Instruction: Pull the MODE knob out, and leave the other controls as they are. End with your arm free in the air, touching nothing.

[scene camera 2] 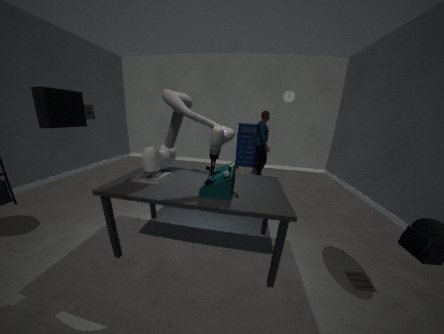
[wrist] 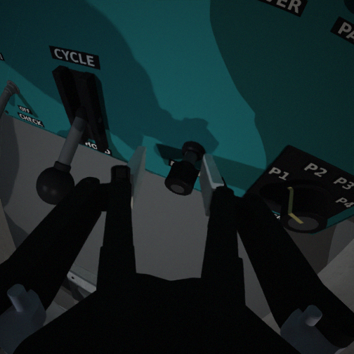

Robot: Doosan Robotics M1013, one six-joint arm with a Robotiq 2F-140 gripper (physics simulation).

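Seen in the pictures: gripper, between the fingertips: (scene camera 2: pixel 210 176); arm's base, origin of its link: (scene camera 2: pixel 152 175).
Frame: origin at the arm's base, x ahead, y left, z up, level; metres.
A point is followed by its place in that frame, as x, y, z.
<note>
The black MODE knob (wrist: pixel 182 176) stands out from the teal control panel (wrist: pixel 235 65) (scene camera 2: pixel 218 190) @[0.654, -0.413, 0.048] on a short stem, partly covering its label. My gripper (wrist: pixel 173 162) (scene camera 2: pixel 212 172) @[0.591, -0.193, 0.076] is partly open, with its fingertips on either side of the knob. A gap shows between the left fingertip and the knob. The right fingertip is close beside the knob; whether it touches is unclear. In the scene view the knob is too small to make out.
The CYCLE lever (wrist: pixel 55 185) with its black ball is left of my fingers. The PROGRAM dial (wrist: pixel 303 220) is to their right. A small CHECK toggle (wrist: pixel 10 90) is at the far left. The panel stands on a dark table (scene camera 2: pixel 165 193) @[0.227, -0.338, -0.029]. A person (scene camera 2: pixel 262 137) stands behind, beside a blue cabinet (scene camera 2: pixel 245 147).
</note>
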